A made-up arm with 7 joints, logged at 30 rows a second.
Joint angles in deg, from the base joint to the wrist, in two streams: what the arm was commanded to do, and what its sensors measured. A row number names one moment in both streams.
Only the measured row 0 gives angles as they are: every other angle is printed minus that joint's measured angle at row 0.
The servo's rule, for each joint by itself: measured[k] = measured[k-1] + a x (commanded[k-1-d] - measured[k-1]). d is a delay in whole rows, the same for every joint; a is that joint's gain. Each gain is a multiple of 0.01, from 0.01 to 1. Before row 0 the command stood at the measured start. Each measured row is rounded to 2 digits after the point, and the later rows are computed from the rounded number. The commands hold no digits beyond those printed.
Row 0, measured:
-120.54, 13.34, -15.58, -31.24, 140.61, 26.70, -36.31
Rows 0 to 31, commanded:
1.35, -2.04, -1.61, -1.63, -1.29, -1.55, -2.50
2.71, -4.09, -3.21, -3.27, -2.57, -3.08, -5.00
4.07, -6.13, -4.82, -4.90, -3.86, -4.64, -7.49
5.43, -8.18, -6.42, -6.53, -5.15, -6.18, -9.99
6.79, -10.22, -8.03, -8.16, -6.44, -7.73, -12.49
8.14, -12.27, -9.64, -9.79, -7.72, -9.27, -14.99
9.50, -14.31, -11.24, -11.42, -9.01, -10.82, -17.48
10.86, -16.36, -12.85, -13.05, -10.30, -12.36, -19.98
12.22, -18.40, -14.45, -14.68, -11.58, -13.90, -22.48
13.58, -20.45, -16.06, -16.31, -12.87, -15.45, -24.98
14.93, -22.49, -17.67, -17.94, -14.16, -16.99, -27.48
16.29, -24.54, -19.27, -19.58, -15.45, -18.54, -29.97
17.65, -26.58, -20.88, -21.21, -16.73, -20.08, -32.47
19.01, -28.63, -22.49, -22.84, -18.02, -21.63, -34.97
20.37, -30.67, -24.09, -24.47, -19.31, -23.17, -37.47
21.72, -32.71, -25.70, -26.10, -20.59, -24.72, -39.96
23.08, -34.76, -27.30, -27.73, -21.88, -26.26, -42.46
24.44, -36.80, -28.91, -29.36, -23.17, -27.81, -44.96
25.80, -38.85, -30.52, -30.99, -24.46, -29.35, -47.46
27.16, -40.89, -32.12, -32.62, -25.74, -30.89, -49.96
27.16, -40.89, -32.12, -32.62, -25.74, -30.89, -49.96
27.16, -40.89, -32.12, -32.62, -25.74, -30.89, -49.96
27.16, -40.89, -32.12, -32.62, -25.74, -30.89, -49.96
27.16, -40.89, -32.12, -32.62, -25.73, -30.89, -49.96
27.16, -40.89, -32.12, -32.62, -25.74, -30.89, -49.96
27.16, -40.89, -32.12, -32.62, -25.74, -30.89, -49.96
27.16, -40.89, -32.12, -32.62, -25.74, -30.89, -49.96
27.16, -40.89, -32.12, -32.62, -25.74, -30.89, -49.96
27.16, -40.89, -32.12, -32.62, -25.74, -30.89, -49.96
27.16, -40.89, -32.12, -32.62, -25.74, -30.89, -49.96
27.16, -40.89, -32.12, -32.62, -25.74, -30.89, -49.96
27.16, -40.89, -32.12, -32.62, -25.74, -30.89, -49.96
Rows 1 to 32, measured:
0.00, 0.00, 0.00, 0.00, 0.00, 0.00, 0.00
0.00, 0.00, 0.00, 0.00, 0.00, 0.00, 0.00
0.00, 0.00, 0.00, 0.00, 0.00, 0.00, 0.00
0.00, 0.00, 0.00, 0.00, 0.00, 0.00, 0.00
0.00, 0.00, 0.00, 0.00, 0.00, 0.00, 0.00
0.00, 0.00, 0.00, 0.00, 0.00, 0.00, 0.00
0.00, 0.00, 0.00, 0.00, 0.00, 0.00, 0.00
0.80, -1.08, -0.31, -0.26, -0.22, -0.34, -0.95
1.93, -2.68, -0.86, -0.74, -0.62, -0.94, -2.49
3.19, -4.51, -1.61, -1.41, -1.17, -1.75, -4.39
4.51, -6.46, -2.52, -2.23, -1.85, -2.72, -6.52
5.86, -8.45, -3.57, -3.18, -2.63, -3.82, -8.79
7.21, -10.47, -4.72, -4.24, -3.50, -5.02, -11.15
8.56, -12.51, -5.96, -5.39, -4.44, -6.30, -13.56
9.92, -14.55, -7.27, -6.62, -5.44, -7.63, -16.00
11.28, -16.59, -8.63, -7.91, -6.48, -9.01, -18.46
12.64, -18.64, -10.04, -9.25, -7.57, -10.43, -20.94
13.99, -20.68, -11.49, -10.64, -8.69, -11.87, -23.43
15.35, -22.73, -12.97, -12.07, -9.84, -13.34, -25.92
16.71, -24.77, -14.47, -13.53, -11.01, -14.82, -28.41
18.07, -26.82, -15.99, -15.02, -12.20, -16.32, -30.90
19.43, -28.86, -17.53, -16.53, -13.41, -17.83, -33.40
20.78, -30.90, -19.08, -18.06, -14.63, -19.35, -35.89
22.14, -32.95, -20.64, -19.61, -15.86, -20.87, -38.39
23.50, -34.99, -22.21, -21.17, -17.10, -22.40, -40.89
24.86, -37.04, -23.79, -22.74, -18.35, -23.93, -43.39
26.22, -39.08, -25.37, -24.32, -19.61, -25.46, -45.89
26.77, -40.04, -26.65, -25.65, -20.65, -26.65, -47.44
27.00, -40.49, -27.69, -26.77, -21.52, -27.58, -48.40
27.09, -40.70, -28.53, -27.71, -22.24, -28.31, -48.99
27.13, -40.80, -29.21, -28.50, -22.83, -28.88, -49.36
27.15, -40.85, -29.76, -29.16, -23.32, -29.32, -49.59
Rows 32 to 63, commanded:
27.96, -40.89, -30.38, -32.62, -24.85, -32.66, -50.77
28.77, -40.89, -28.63, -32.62, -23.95, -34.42, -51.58
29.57, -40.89, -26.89, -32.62, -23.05, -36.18, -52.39
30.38, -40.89, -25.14, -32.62, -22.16, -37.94, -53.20
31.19, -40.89, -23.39, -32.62, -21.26, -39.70, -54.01
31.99, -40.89, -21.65, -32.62, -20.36, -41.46, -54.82
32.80, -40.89, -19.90, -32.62, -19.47, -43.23, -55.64
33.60, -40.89, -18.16, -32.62, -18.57, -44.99, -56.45
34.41, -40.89, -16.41, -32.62, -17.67, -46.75, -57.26
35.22, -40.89, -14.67, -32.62, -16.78, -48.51, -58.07
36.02, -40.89, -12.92, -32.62, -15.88, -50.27, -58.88
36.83, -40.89, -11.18, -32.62, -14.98, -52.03, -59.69
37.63, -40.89, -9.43, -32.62, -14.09, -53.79, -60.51
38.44, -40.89, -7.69, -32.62, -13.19, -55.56, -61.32
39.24, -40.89, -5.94, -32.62, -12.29, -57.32, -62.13
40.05, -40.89, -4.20, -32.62, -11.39, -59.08, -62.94
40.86, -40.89, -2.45, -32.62, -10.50, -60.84, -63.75
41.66, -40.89, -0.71, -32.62, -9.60, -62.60, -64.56
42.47, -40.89, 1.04, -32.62, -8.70, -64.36, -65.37
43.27, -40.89, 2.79, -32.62, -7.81, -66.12, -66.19
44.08, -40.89, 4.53, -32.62, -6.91, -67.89, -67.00
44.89, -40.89, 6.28, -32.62, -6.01, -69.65, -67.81
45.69, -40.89, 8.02, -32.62, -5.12, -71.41, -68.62
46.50, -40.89, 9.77, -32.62, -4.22, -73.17, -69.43
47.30, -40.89, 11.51, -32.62, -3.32, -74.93, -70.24
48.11, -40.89, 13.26, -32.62, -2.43, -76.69, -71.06
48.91, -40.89, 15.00, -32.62, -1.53, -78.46, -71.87
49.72, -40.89, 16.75, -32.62, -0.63, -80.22, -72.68
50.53, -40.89, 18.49, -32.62, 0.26, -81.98, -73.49
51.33, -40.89, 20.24, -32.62, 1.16, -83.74, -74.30
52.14, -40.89, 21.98, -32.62, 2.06, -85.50, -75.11
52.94, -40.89, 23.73, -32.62, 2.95, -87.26, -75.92
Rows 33 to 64, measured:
27.16, -40.87, -30.21, -29.71, -23.73, -29.67, -49.73
27.16, -40.88, -30.57, -30.18, -24.07, -29.94, -49.82
27.16, -40.89, -30.86, -30.57, -24.35, -30.15, -49.87
27.16, -40.89, -31.10, -30.90, -24.59, -30.31, -49.90
27.16, -40.89, -31.29, -31.18, -24.79, -30.44, -49.92
27.16, -40.89, -31.45, -31.41, -24.95, -30.54, -49.94
27.16, -40.89, -31.58, -31.60, -25.08, -30.62, -49.95
27.63, -40.89, -31.35, -31.76, -25.04, -31.07, -50.26
28.30, -40.89, -30.83, -31.90, -24.85, -31.81, -50.76
29.05, -40.89, -30.08, -32.02, -24.54, -32.77, -51.38
29.83, -40.89, -29.14, -32.12, -24.14, -33.91, -52.07
30.63, -40.89, -28.05, -32.20, -23.65, -35.18, -52.81
31.43, -40.89, -26.83, -32.27, -23.09, -36.56, -53.57
32.24, -40.89, -25.51, -32.33, -22.47, -38.03, -54.36
33.04, -40.89, -24.11, -32.38, -21.81, -39.56, -55.15
33.85, -40.89, -22.65, -32.42, -21.11, -41.14, -55.95
34.66, -40.89, -21.13, -32.45, -20.37, -42.76, -56.76
35.46, -40.89, -19.57, -32.48, -19.61, -44.41, -57.57
36.27, -40.89, -17.98, -32.50, -18.82, -46.09, -58.38
37.07, -40.89, -16.36, -32.52, -18.02, -47.78, -59.19
37.88, -40.89, -14.71, -32.54, -17.20, -49.49, -60.00
38.68, -40.89, -13.04, -32.55, -16.37, -51.21, -60.81
39.49, -40.89, -11.36, -32.56, -15.52, -52.94, -61.62
40.30, -40.89, -9.67, -32.57, -14.67, -54.68, -62.43
41.10, -40.89, -7.97, -32.58, -13.81, -56.42, -63.24
41.91, -40.89, -6.26, -32.59, -12.94, -58.17, -64.05
42.71, -40.89, -4.54, -32.59, -12.07, -59.92, -64.86
43.52, -40.89, -2.82, -32.59, -11.19, -61.67, -65.67
44.33, -40.89, -1.09, -32.59, -10.31, -63.43, -66.48
45.13, -40.89, 0.64, -32.59, -9.43, -65.19, -67.29
45.94, -40.89, 2.37, -32.59, -8.54, -66.95, -68.10
46.74, -40.89, 4.11, -32.59, -7.65, -68.71, -68.91

